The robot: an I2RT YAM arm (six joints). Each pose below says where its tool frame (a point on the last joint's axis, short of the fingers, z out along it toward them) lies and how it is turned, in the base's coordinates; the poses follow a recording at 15 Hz.
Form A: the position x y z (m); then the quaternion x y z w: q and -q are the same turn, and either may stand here.
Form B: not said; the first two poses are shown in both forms.
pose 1, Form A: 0.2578, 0.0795, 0.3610, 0.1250, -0.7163, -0.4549, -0.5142
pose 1, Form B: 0.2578, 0.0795, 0.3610, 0.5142, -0.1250, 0.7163, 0.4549
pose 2, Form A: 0.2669, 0.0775, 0.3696, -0.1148, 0.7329, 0.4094, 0.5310
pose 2, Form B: 0.2669, 0.0775, 0.3696, 0.5310, -0.1148, 0.7329, 0.4094
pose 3, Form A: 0.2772, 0.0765, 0.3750, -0.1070, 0.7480, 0.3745, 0.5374
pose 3, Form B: 0.2772, 0.0765, 0.3750, 0.5374, -0.1070, 0.7480, 0.3745
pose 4, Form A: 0.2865, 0.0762, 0.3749, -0.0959, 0.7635, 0.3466, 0.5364
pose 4, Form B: 0.2865, 0.0762, 0.3749, 0.5364, -0.0959, 0.7635, 0.3466
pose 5, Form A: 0.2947, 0.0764, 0.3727, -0.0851, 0.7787, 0.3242, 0.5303
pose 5, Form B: 0.2947, 0.0764, 0.3727, 0.5303, -0.0851, 0.7787, 0.3242
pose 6, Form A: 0.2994, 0.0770, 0.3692, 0.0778, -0.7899, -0.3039, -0.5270
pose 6, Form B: 0.2994, 0.0770, 0.3692, 0.5270, -0.0778, 0.7899, 0.3039
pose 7, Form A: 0.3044, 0.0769, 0.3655, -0.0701, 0.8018, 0.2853, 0.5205
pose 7, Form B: 0.3044, 0.0769, 0.3655, 0.5205, -0.0701, 0.8018, 0.2853
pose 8, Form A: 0.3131, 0.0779, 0.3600, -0.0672, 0.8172, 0.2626, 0.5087
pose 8, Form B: 0.3131, 0.0779, 0.3600, 0.5087, -0.0672, 0.8172, 0.2626
